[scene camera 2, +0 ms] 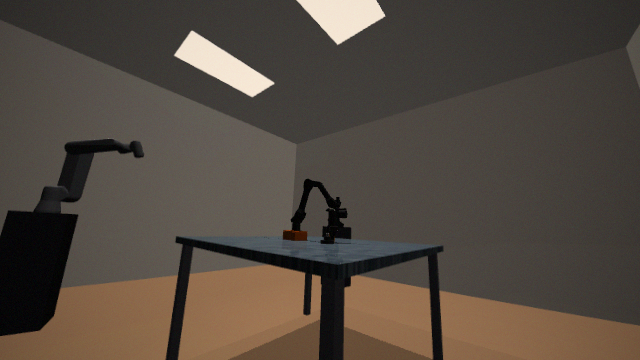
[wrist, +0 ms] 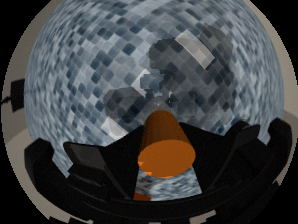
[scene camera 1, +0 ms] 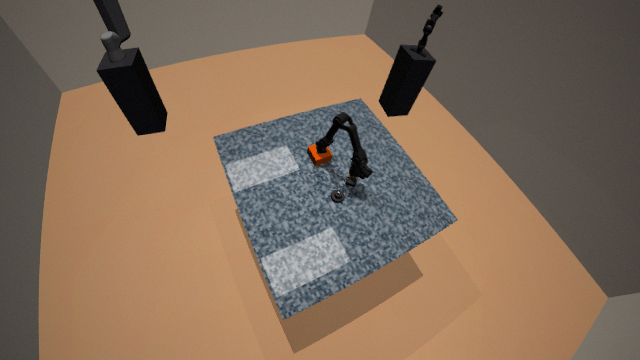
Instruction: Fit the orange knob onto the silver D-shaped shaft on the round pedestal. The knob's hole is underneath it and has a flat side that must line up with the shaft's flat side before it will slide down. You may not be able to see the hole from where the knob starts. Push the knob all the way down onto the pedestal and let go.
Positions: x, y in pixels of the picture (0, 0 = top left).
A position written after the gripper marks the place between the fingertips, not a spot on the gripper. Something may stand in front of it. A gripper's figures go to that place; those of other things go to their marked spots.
Labels:
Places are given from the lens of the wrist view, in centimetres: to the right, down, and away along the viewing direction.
gripper [wrist: 161, 127]: 1, 2, 10
orange knob [wrist: 165, 151]: 1, 2, 5

